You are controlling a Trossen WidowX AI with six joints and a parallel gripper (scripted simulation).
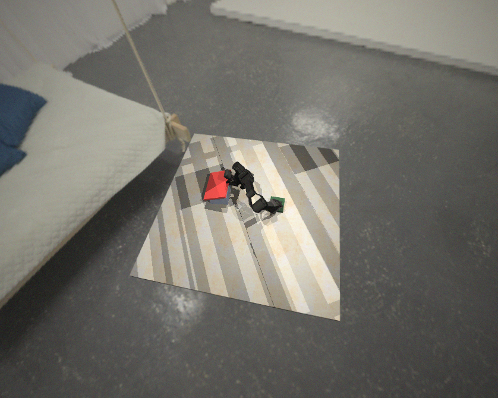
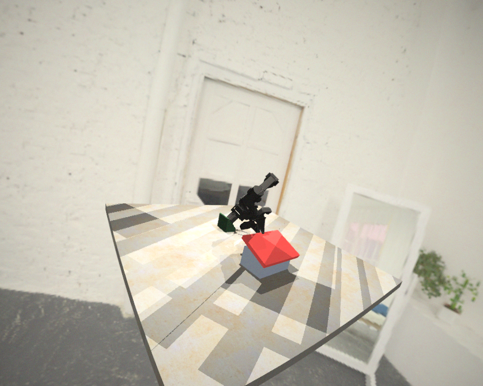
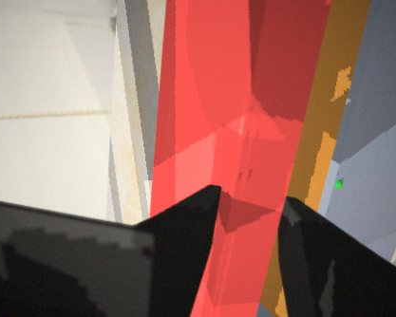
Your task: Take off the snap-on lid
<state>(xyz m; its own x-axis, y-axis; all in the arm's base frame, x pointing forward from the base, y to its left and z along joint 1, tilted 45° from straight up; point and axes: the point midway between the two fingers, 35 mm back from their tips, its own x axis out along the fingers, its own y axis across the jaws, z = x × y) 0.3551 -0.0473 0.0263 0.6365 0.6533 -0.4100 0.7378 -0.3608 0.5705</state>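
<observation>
The red lid lies 7 cm ahead of my gripper tip, 2 cm to the left of it and 2 cm below it.
</observation>
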